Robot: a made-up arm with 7 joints. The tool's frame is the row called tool. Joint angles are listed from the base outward. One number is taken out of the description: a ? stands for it. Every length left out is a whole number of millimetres.
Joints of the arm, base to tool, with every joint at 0 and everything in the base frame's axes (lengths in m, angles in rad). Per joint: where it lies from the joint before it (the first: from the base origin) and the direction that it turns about. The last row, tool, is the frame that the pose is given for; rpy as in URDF.
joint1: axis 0 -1 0 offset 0.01 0.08 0.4
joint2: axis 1 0 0 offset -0.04 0 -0.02
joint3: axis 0 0 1 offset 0 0.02 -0.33
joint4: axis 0 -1 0 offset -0.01 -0.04 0
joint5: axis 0 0 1 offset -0.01 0 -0.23
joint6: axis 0 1 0 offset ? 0.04 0
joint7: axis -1 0 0 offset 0.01 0 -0.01
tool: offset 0 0 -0.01 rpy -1.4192 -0.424 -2.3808
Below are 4 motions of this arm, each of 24 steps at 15 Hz.
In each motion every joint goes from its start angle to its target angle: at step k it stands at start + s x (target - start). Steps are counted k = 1, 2, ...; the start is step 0. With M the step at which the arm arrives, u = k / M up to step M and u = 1 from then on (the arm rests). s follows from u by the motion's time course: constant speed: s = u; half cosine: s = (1 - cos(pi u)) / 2; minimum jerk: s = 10 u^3 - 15 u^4 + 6 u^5.
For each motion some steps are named. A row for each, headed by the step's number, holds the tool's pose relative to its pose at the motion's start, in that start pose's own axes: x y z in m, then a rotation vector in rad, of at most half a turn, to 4 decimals.
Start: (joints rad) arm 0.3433 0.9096 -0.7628 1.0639 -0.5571 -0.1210 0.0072
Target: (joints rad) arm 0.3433 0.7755 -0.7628 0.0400 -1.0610 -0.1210 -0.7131
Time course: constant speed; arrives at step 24
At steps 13, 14, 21, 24:
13: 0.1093 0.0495 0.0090 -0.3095 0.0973 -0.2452
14: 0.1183 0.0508 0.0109 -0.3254 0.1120 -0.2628
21: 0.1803 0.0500 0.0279 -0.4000 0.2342 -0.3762
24: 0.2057 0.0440 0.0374 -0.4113 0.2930 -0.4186

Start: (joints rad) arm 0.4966 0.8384 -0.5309 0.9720 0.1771 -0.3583 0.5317
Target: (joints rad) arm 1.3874 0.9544 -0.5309 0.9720 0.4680 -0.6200 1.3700
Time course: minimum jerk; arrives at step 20
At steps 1, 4, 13, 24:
1: -0.0004 -0.0001 -0.0001 0.0004 0.0007 0.0005
4: -0.0191 -0.0077 -0.0059 0.0216 0.0384 0.0229
13: -0.2104 -0.1625 -0.0255 0.1295 0.6334 0.2022
24: -0.2491 -0.2304 -0.0130 0.0845 0.8565 0.2175

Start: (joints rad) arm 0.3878 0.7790 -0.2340 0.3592 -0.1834 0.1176 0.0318
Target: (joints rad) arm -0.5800 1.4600 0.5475 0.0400 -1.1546 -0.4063 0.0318
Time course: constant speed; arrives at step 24
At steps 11, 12, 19, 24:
11: 0.0799 -0.0657 -0.2104 -0.4480 0.3307 -0.2005
12: 0.0819 -0.0762 -0.2261 -0.4804 0.3669 -0.2232
19: 0.0695 -0.1577 -0.3130 -0.6635 0.6333 -0.3976
24: 0.0356 -0.2137 -0.3468 -0.7466 0.8300 -0.5359

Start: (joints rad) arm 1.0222 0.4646 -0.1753 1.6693 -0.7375 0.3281 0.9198
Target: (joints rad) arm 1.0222 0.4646 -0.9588 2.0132 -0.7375 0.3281 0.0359
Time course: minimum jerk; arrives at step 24
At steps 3, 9, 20, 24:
3: -0.0005 0.0002 0.0032 -0.0053 0.0104 0.0096
9: -0.0032 0.0009 0.0552 -0.0641 0.1688 0.1825
20: 0.0366 -0.0265 0.1780 0.0256 0.4275 0.7384
24: 0.0401 -0.0291 0.1830 0.0390 0.4318 0.7678

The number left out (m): 0.03
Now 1 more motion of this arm.
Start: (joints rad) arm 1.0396 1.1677 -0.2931 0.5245 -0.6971 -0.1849 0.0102
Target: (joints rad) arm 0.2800 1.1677 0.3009 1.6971 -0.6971 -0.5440 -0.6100
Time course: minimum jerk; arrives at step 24
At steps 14, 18, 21, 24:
14: -0.0405 -0.1318 0.0430 0.0192 0.1423 0.9965
18: -0.0397 -0.1960 0.0545 0.0730 0.1584 1.3641
21: -0.0371 -0.2201 0.0581 0.1017 0.1604 1.4948
24: -0.0365 -0.2246 0.0588 0.1076 0.1606 1.5187

